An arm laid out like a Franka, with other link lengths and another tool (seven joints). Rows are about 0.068 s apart.
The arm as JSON. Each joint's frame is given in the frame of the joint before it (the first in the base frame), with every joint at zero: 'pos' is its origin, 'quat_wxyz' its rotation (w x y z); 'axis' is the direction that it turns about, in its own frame. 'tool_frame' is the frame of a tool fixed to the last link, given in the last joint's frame.
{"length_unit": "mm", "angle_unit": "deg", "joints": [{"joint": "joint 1", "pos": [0.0, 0.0, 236.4], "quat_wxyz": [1.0, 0.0, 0.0, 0.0], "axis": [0.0, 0.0, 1.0]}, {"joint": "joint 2", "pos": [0.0, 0.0, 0.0], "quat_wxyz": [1.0, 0.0, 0.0, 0.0], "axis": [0.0, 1.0, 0.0]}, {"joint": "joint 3", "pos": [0.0, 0.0, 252.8], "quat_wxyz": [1.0, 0.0, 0.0, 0.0], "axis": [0.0, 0.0, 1.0]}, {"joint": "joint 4", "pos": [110.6, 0.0, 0.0], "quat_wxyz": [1.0, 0.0, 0.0, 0.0], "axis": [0.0, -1.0, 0.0]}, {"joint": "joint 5", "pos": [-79.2, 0.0, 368.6], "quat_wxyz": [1.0, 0.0, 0.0, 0.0], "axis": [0.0, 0.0, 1.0]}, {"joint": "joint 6", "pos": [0.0, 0.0, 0.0], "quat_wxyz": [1.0, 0.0, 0.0, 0.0], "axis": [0.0, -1.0, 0.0]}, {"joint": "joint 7", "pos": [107.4, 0.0, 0.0], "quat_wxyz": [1.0, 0.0, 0.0, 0.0], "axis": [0.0, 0.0, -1.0]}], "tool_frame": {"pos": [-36.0, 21.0, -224.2], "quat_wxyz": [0.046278, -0.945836, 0.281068, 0.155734]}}
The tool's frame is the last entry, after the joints.
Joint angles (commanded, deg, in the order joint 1, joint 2, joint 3, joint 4, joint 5, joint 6, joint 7), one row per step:
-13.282, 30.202, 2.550, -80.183, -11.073, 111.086, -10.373
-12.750, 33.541, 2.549, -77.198, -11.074, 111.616, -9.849
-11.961, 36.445, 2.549, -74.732, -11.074, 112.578, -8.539
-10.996, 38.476, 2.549, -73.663, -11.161, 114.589, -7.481
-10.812, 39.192, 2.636, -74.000, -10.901, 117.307, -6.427
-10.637, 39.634, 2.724, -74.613, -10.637, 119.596, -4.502
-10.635, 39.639, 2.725, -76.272, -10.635, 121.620, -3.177
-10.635, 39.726, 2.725, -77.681, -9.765, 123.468, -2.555
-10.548, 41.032, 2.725, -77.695, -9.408, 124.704, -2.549
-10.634, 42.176, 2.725, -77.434, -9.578, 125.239, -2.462
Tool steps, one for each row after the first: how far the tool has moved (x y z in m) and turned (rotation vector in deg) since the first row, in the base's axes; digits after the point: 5 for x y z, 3 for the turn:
0.01077, 0.00461, -0.01542, 0.121, -0.279, 0.027
0.02185, 0.01326, -0.02972, 0.196, -1.016, -0.392
0.03207, 0.02474, -0.04328, 0.182, -2.210, -0.160
0.03989, 0.02980, -0.05098, 0.481, -4.058, -0.638
0.04553, 0.03557, -0.05800, 0.869, -5.608, -2.067
0.04511, 0.03804, -0.06825, 1.050, -6.156, -3.049
0.04482, 0.04215, -0.07768, 1.950, -6.676, -3.817
0.04523, 0.04487, -0.09183, 2.421, -6.628, -3.787
0.04439, 0.04391, -0.10295, 2.403, -6.284, -3.831

